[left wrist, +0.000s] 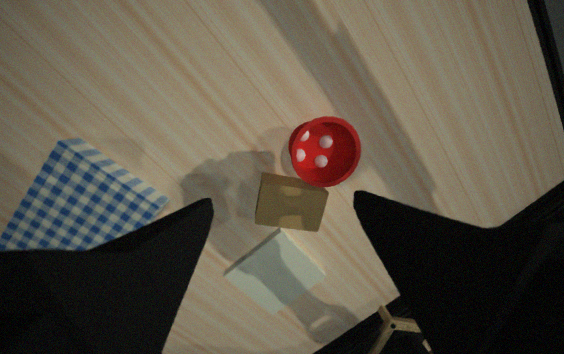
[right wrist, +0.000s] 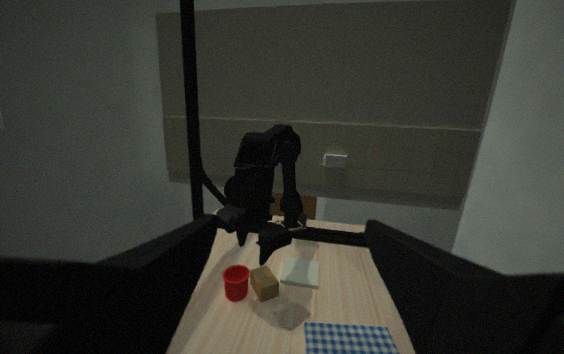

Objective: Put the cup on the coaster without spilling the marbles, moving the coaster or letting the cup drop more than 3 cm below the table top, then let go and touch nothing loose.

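Frame: origin at the left arm's base, x back, y right, z up, level; millimetres.
Seen in the pictures: left gripper, fingertip midpoint: (left wrist: 283, 201) (right wrist: 251, 255); right gripper, fingertip midpoint: (right wrist: 291, 225); left arm's base, origin of the base link: (left wrist: 401, 344) (right wrist: 290, 224).
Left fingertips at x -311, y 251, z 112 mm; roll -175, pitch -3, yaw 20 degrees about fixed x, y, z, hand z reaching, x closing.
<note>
Offsets run from my left fingertips to a thing's top centre. "spot": to the spot under its first point.
The red cup @[dy +28, dx +43, dz -77 mm] (left wrist: 345, 159) (right wrist: 236, 287) stands upright on the table, with several white marbles @[dy +38, dx +55, dz -118 mm] (left wrist: 326, 142) inside. A pale square slab @[dy -169, dx +56, dz -128 mm] (left wrist: 311, 266) (right wrist: 300, 275), which looks like the coaster, lies flat a short way from the cup, beyond a brown block. My left gripper (left wrist: 283, 201) (right wrist: 251, 254) is open above the table. In the left wrist view the block shows between its fingertips and the cup lies past them, towards the right tip. My right gripper is open, its fingers wide apart, away from the cup, facing across the table towards the left arm.
The brown block @[dy -44, dx +34, dz -98 mm] (left wrist: 290, 206) (right wrist: 264, 285) is right beside the cup, between it and the pale slab. A thick blue-and-white checked square @[spot: dy -96, dx -186, dz -116 mm] (left wrist: 90, 195) (right wrist: 350, 340) lies farther off. A black rail (right wrist: 335, 236) crosses the table's far end, and a dark post (right wrist: 191, 110) stands at its corner.
</note>
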